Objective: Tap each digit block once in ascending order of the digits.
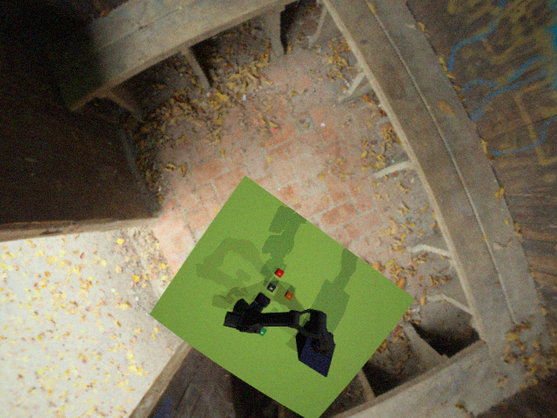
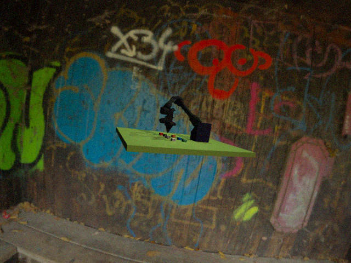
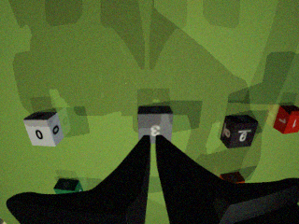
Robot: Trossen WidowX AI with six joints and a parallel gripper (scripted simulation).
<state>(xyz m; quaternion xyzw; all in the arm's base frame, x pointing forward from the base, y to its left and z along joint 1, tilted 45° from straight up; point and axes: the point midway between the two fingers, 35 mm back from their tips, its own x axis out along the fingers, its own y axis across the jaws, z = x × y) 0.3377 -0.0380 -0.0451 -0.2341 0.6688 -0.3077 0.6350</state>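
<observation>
The grey block is 40 mm below my gripper tip and 10 mm behind it. The rest, counted from my gripper tip: black block 100 mm to the right, 40 mm below, 30 mm behind; white block 120 mm to the left, 40 mm below, 10 mm behind; blue block 110 mm behind, 40 mm below, 30 mm to the left.
</observation>
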